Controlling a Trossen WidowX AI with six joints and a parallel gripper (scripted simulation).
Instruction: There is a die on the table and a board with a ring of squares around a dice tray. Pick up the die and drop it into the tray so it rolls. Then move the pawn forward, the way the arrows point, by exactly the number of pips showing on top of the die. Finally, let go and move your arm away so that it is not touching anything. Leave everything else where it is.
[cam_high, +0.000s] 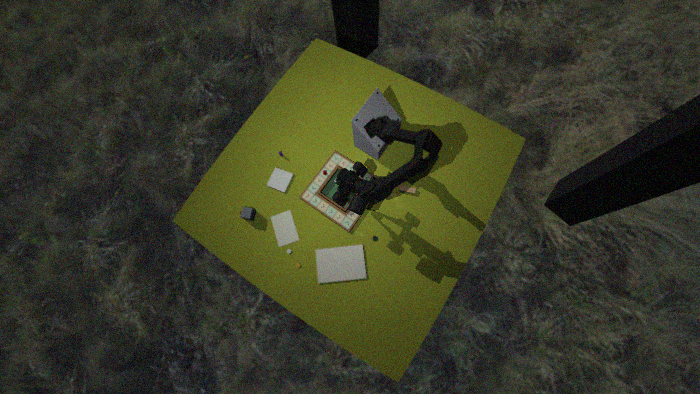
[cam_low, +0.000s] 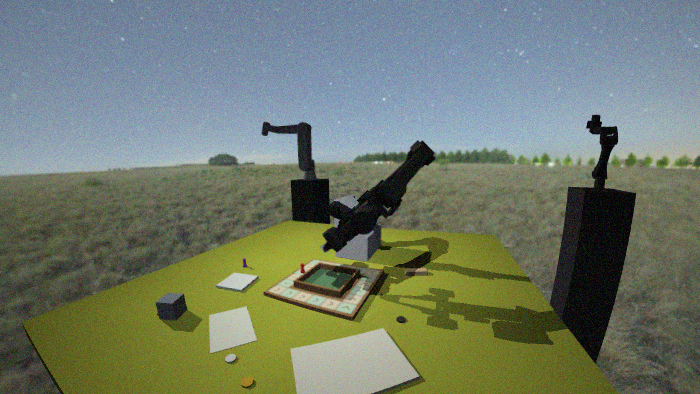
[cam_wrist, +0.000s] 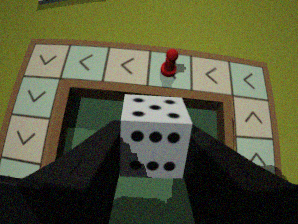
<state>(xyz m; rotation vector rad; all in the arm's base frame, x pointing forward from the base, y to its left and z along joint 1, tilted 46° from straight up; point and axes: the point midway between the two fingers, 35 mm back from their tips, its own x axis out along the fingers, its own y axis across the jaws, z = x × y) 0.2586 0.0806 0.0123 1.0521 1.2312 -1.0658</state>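
Right now my gripper tip is right at the grey die. Also, from my gripper tip: green dice tray: 120 mm below; then red pawn: 10 mm behind, 110 mm to the right, 100 mm below; then black disc: 70 mm ahead, 270 mm to the left, 120 mm below.
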